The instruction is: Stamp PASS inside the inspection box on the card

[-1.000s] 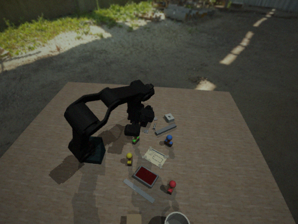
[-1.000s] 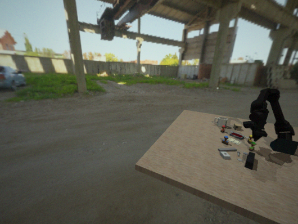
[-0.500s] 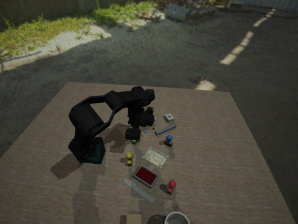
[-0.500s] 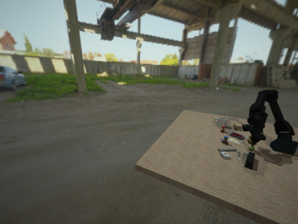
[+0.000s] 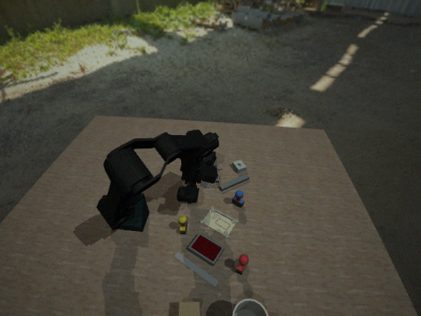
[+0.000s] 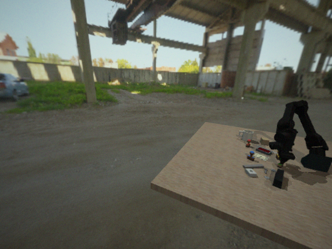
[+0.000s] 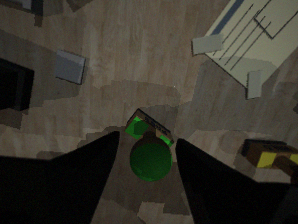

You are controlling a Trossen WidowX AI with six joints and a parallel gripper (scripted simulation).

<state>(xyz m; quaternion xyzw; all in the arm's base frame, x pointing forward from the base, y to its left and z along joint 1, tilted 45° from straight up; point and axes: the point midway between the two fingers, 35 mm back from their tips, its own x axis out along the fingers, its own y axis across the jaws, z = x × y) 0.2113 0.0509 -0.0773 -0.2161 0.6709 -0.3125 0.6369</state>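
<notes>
My gripper tip is now 10 mm above the green stamp. From my gripper tip the other things lie so: yellow stamp: 120 mm to the right, 20 mm behind, 10 mm below; then blue stamp: 160 mm ahead, 20 mm to the right, 10 mm below; then cream card: 100 mm to the right, 90 mm ahead, 40 mm below.
</notes>
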